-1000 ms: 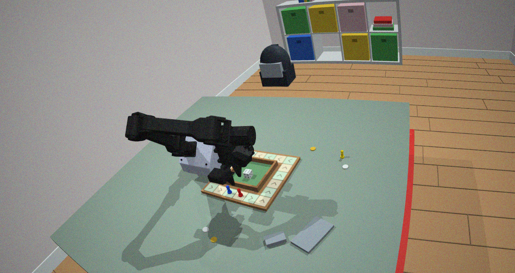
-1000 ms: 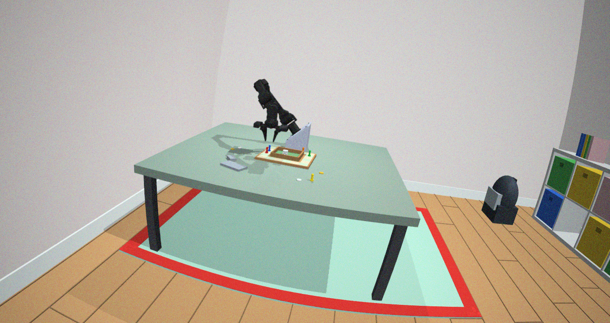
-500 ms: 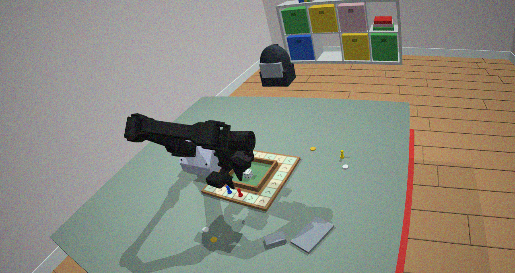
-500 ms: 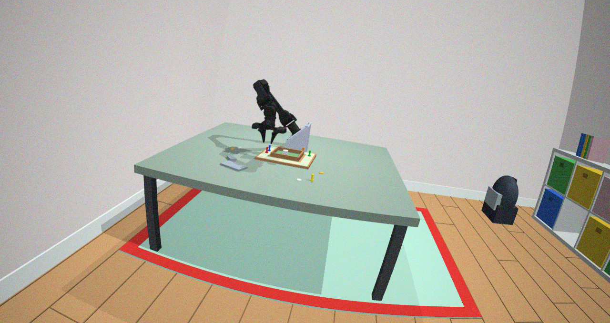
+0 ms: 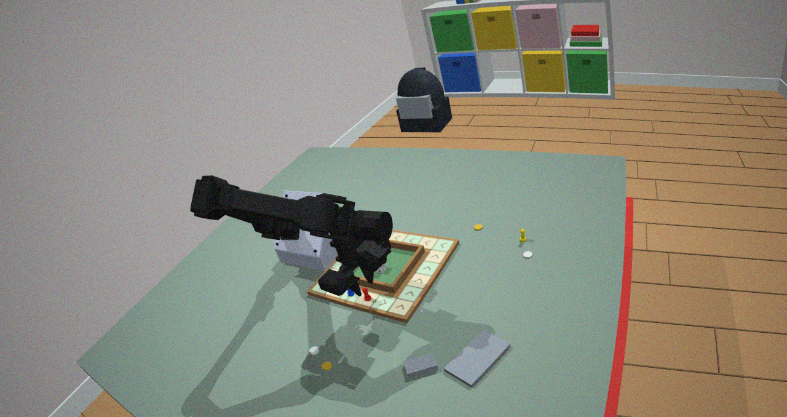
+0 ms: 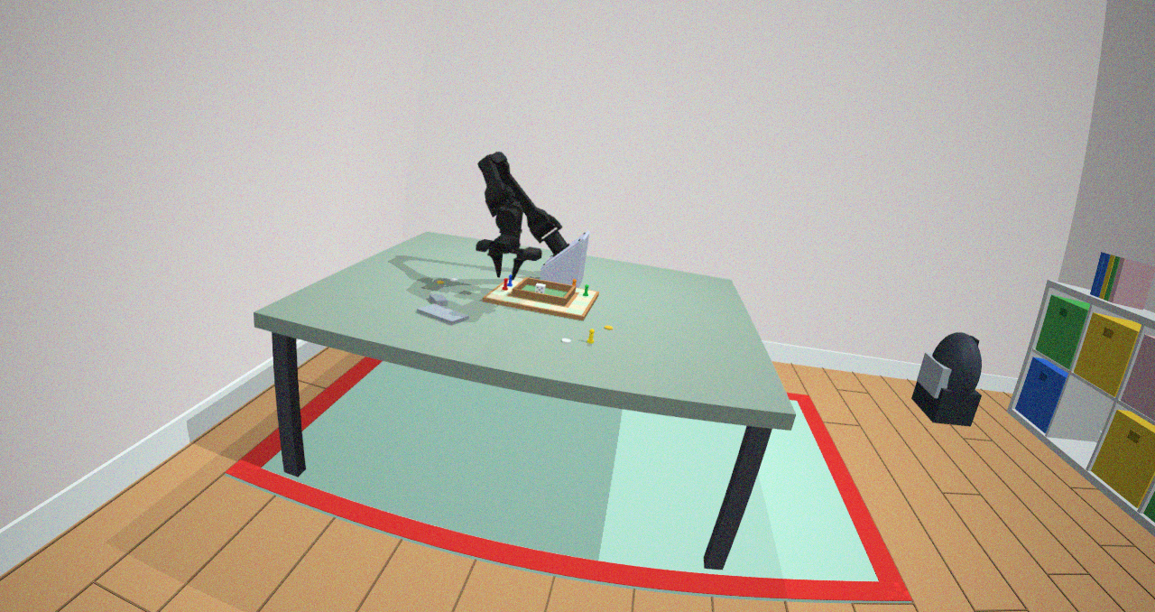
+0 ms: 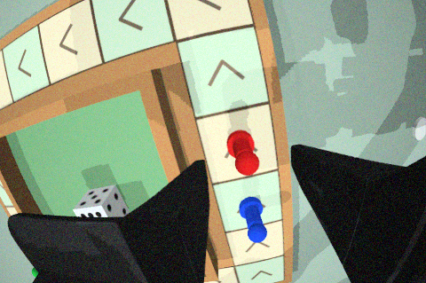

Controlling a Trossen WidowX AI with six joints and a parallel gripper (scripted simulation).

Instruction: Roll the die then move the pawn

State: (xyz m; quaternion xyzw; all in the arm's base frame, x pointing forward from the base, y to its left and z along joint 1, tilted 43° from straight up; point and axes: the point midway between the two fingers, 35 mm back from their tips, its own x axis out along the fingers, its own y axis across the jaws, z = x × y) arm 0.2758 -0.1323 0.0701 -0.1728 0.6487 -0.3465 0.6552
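Right now my gripper tip is 20 mm above the red pawn. From my gripper tip the other things lie so: blue pawn (50 mm behind, 10 mm to the left, 20 mm below); white die (10 mm behind, 100 mm to the left, 20 mm below); green tray (10 mm behind, 120 mm to the left, 40 mm below).
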